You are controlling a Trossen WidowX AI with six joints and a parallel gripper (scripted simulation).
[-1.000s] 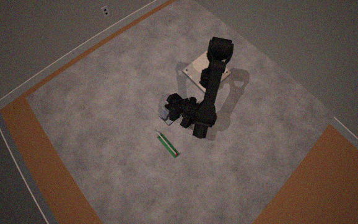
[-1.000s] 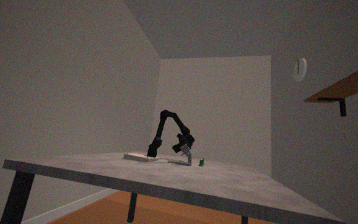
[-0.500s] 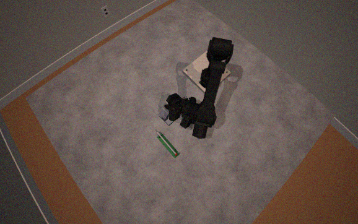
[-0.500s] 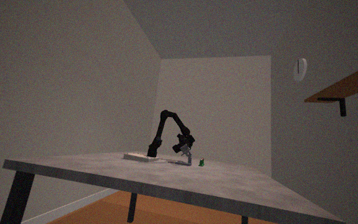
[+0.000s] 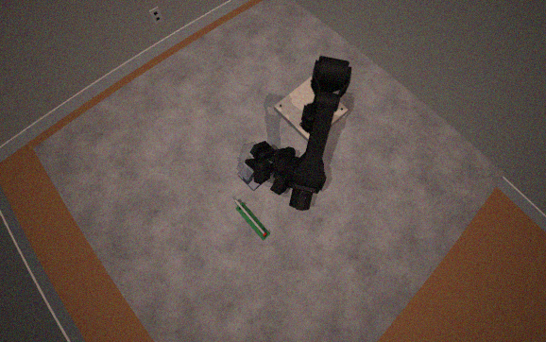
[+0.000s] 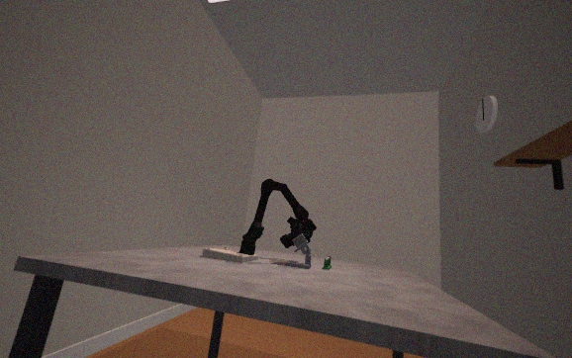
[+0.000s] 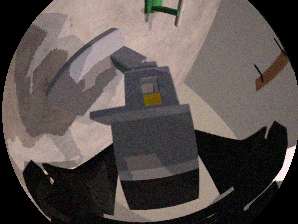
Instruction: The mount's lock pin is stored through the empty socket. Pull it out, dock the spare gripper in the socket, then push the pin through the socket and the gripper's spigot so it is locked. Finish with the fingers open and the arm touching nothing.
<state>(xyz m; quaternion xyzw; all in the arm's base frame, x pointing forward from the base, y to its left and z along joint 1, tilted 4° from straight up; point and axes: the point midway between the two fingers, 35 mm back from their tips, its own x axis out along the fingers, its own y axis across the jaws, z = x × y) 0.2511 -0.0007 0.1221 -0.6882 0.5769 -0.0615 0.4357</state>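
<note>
Right now my gripper tip is 10 mm to the right of the spare gripper. Also, from my gripper tip: grey mount: 20 mm ahead, 20 mm to the left, 60 mm below; then green holder: 130 mm ahead, 120 mm to the left, 90 mm below.
</note>
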